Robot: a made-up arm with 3 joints. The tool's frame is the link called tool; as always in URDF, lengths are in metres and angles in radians.
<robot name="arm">
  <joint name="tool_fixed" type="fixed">
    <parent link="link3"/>
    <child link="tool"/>
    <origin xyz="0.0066 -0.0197 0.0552" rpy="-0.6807 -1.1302 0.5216"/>
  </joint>
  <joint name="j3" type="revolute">
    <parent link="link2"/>
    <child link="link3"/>
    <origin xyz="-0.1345 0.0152 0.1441"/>
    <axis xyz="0 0 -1"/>
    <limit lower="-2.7" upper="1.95"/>
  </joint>
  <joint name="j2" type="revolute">
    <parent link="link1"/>
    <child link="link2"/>
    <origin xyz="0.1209 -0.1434 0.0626"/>
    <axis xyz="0 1 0"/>
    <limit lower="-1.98" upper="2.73"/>
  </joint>
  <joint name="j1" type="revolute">
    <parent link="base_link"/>
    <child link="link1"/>
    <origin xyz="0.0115 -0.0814 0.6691"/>
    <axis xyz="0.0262 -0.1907 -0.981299"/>
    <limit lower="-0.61" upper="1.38"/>
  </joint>
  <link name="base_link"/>
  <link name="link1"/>
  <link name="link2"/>
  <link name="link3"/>
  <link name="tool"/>
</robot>
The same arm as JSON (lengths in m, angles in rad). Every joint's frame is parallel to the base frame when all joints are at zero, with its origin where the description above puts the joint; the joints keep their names.
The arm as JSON. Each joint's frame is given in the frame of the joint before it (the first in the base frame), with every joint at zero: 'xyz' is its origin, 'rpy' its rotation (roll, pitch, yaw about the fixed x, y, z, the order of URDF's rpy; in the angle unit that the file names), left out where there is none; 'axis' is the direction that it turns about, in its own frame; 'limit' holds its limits. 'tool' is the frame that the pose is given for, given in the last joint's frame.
{"units": {"length": "m", "angle": "rad"}, "joints": [{"name": "j1", "type": "revolute", "origin": {"xyz": [0.0115, -0.0814, 0.6691]}, "axis": [0.0262, -0.1907, -0.981299], "limit": {"lower": -0.61, "upper": 1.38}}, {"name": "j2", "type": "revolute", "origin": {"xyz": [0.1209, -0.1434, 0.0626]}, "axis": [0.0, 1.0, 0.0], "limit": {"lower": -1.98, "upper": 2.73}}, {"name": "j3", "type": "revolute", "origin": {"xyz": [-0.1345, 0.0152, 0.1441]}, "axis": [0.0, 0.0, -1.0], "limit": {"lower": -2.7, "upper": 1.95}}], "tool": {"origin": {"xyz": [0.0066, -0.0197, 0.0552], "rpy": [-0.6807, -1.1302, 0.5216]}}}
